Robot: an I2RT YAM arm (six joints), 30 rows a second.
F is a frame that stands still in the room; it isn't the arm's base.
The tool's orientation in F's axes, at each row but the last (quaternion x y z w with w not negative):
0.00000, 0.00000, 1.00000, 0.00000
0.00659, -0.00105, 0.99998, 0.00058
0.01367, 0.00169, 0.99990, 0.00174
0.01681, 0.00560, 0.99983, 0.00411
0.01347, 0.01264, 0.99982, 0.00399
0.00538, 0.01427, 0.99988, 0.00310
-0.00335, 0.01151, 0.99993, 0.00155
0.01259, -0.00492, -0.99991, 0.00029
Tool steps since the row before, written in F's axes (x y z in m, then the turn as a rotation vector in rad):
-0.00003, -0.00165, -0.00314, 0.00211, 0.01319, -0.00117
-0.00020, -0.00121, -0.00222, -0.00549, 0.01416, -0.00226
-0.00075, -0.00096, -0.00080, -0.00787, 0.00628, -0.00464
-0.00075, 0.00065, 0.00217, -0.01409, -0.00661, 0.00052
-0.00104, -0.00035, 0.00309, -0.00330, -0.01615, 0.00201
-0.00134, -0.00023, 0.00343, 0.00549, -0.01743, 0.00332
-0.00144, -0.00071, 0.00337, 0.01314, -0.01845, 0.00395
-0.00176, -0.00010, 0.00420, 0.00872, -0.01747, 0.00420
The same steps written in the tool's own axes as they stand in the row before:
0.00003, 0.00165, -0.00314, -0.00211, -0.01319, -0.00117
0.00017, 0.00121, -0.00222, 0.00548, -0.01415, -0.00236
0.00072, 0.00096, -0.00082, 0.00776, -0.00627, -0.00483
0.00083, -0.00062, 0.00215, 0.01404, 0.00673, -0.00003
0.00112, 0.00044, 0.00305, 0.00322, 0.01622, 0.00151
0.00138, 0.00034, 0.00341, -0.00556, 0.01748, 0.00288
0.00142, 0.00079, 0.00336, -0.01322, 0.01849, 0.00344
0.00165, 0.00014, 0.00424, -0.00881, 0.01751, 0.00381

